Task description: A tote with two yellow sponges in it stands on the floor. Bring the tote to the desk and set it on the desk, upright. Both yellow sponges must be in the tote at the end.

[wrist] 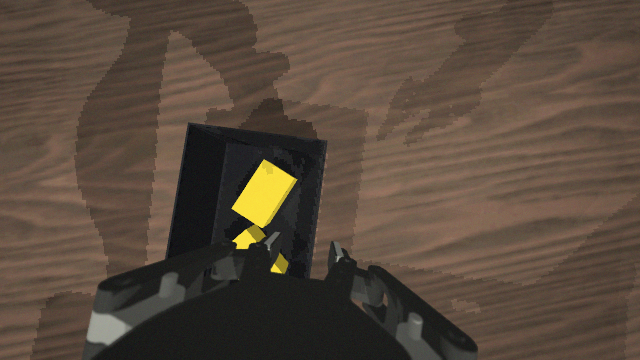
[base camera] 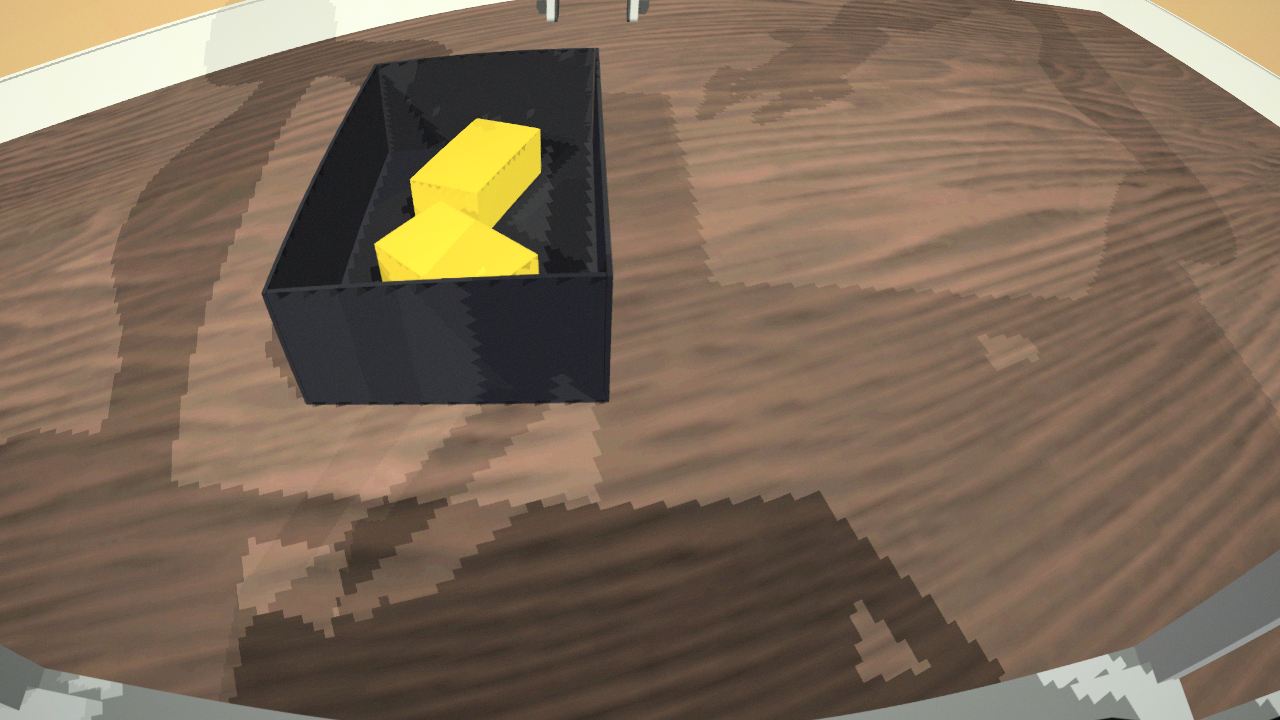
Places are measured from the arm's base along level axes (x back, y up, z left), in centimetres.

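Pixels of known places: gripper, between the fingertips: [wrist: 305,247] [base camera: 592,18].
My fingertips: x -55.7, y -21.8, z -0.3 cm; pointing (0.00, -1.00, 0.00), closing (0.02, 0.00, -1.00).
Behind a point stands the place of what it marks.
The black tote [base camera: 456,349] @(x -38.1, y -34.7, z 7.1 cm) [wrist: 196,195] @(x -57.3, y -33.3, z 18.5 cm) stands upright on the floor, left of centre in the base camera view. Two yellow sponges lie in it. The far sponge [base camera: 472,161] @(x -57.7, y -34.8, z 8.7 cm) [wrist: 262,192] @(x -59.2, y -34.8, z 8.7 cm) lies slanted; the near sponge [base camera: 443,240] @(x -47.9, y -34.8, z 9.3 cm) [wrist: 246,239] @(x -51.0, y -34.8, z 10.0 cm) is partly hidden by the tote's near wall in the base view and by a finger in the wrist view. My gripper [base camera: 591,9] @(x -55.7, y -21.8, z -0.3 cm) [wrist: 305,247] @(x -55.7, y -21.8, z -0.3 cm) is partly open and empty. It hangs above the tote, its fingertips on either side of the right wall line in the wrist view. The desk does not show.
The wooden floor [base camera: 805,402] @(x -37.9, y -39.6, z -13.6 cm) [wrist: 500,190] @(x -66.3, y -39.6, z -36.8 cm) surrounds the tote and carries shadows. A white baseboard [base camera: 107,85] @(x -91.5, y -36.6, z 69.5 cm) runs along the wall at the back left, and another stretch shows at the back right. Grey parts of my base [base camera: 1217,626] @(x -14.0, y -23.8, z -23.0 cm) show at the bottom corners.
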